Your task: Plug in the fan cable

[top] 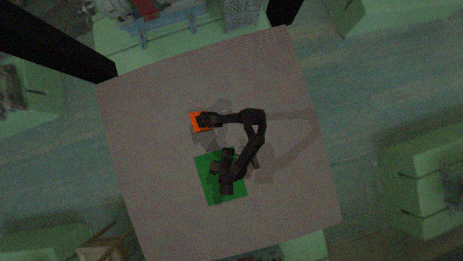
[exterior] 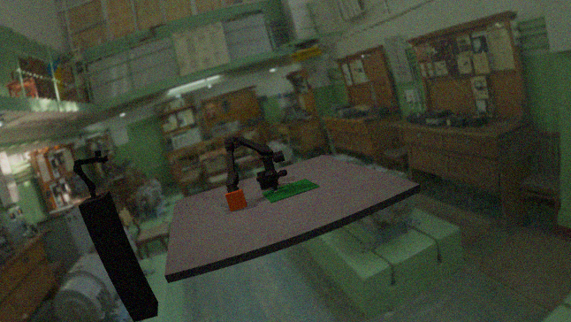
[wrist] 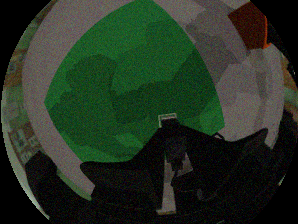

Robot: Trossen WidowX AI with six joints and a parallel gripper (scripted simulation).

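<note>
The dark fan plug is 10 mm to the left of my gripper tip and 10 mm above it. The rest, counted from my gripper tip: green board 70 mm ahead, 70 mm to the right, 40 mm below; dark fan 140 mm to the left, 40 mm above.
</note>
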